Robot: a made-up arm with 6 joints.
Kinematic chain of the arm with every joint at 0, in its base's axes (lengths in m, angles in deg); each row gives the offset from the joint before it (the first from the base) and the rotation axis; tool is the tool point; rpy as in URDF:
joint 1: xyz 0 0 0.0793 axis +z
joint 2: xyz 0 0 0 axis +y
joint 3: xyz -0.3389 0 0.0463 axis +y
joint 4: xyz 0.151 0 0.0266 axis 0.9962 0 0.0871
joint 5: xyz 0 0 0 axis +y
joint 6: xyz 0.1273 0 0.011 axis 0.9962 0 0.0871
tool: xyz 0 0 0 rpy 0 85 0
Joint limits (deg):
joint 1: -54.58..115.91
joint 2: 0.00..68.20
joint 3: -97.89..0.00
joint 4: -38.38..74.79
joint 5: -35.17..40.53
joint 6: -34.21..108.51
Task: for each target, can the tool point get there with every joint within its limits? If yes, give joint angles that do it. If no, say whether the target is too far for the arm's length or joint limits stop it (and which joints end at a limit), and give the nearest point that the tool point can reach.
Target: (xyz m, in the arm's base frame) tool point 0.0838 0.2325 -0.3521
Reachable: no: joint limits stop it (at a limit: joint 1, joint 2, joint 3, joint 5) | nearest point -0.0238 0.0868 0.0838 | short by 0.472 m
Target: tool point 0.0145 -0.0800 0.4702
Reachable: yes | joints 95.79 27.51 -70.79 -10.98 14.99 -6.70
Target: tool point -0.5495 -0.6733 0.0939
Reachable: no: too far | nearest point -0.3041 -0.3726 0.3570 | short by 0.469 m
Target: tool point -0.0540 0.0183 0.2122
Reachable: yes | joints -12.18 5.97 -9.97 49.70 3.75 60.31
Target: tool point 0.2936 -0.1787 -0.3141
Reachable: no: joint limits stop it (at a limit: joint 1, joint 2, joint 3, joint 5) | nearest point 0.0652 -0.0623 0.0840 | short by 0.473 m
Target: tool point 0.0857 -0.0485 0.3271
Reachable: yes | joints -28.70 50.76 -35.31 -12.36 2.87 9.19
